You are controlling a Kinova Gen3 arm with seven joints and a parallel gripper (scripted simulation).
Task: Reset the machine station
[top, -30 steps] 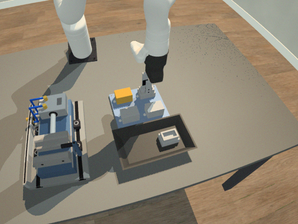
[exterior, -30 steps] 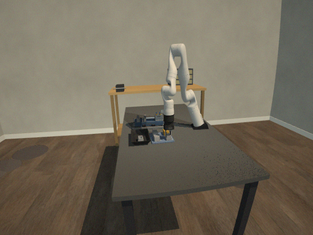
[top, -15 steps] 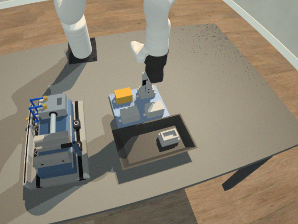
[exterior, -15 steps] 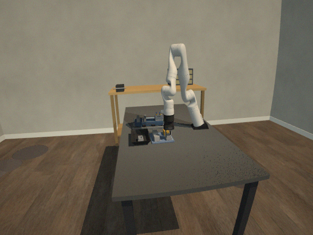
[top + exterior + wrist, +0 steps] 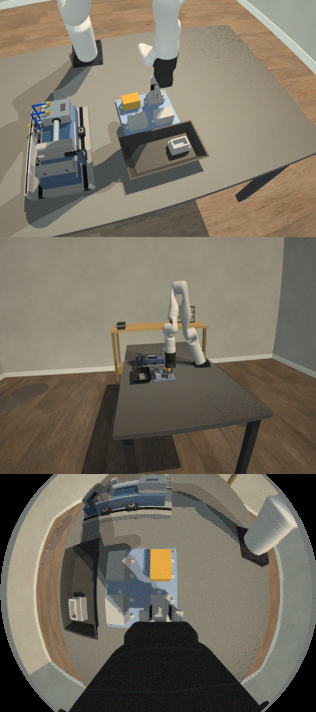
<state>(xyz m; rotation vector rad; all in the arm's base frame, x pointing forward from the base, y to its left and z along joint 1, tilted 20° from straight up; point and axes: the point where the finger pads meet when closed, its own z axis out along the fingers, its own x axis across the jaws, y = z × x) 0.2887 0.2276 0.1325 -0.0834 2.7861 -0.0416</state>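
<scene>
My hand is 90 mm to the left of the yellow brass blank and 30 mm above it. Also, from my hand: plain gray blank 90 mm ahead, 80 mm to the right, 30 mm below; then vise 130 mm ahead, 330 mm to the right, 10 mm below.
</scene>
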